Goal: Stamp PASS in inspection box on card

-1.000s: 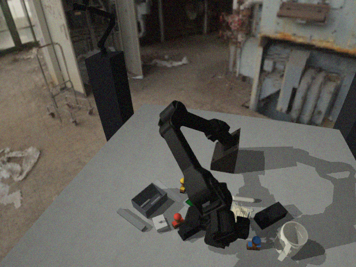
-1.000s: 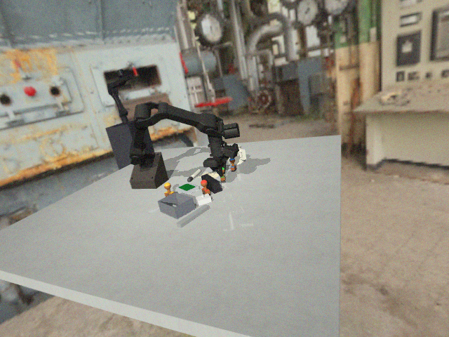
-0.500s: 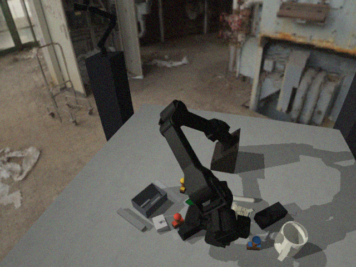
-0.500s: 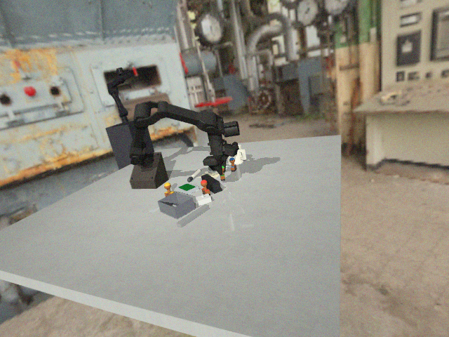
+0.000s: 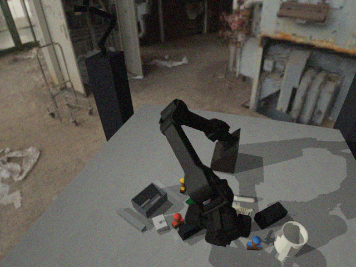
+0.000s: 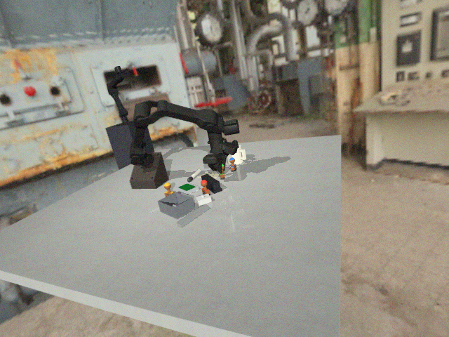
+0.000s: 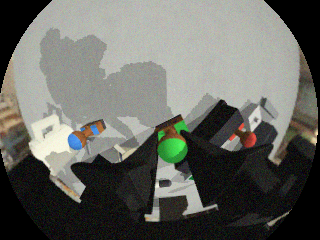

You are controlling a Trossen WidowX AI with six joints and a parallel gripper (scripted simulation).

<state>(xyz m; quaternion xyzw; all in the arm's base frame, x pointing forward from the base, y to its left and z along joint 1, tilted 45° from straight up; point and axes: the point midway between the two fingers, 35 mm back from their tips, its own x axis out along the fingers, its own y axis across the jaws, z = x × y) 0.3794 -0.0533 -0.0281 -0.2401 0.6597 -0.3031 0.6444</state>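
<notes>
Now: gripper tip 140 mm past the green ink pad, 80 mm to the left of it and 40 mm above it. Round my gripper tip: blue-knobbed stamp: 130 mm to the left, 20 mm below, 10 mm ahead; then green-knobbed stamp: 10 mm below; then long black block: 60 mm to the right, 40 mm behind, 30 mm below.
</notes>
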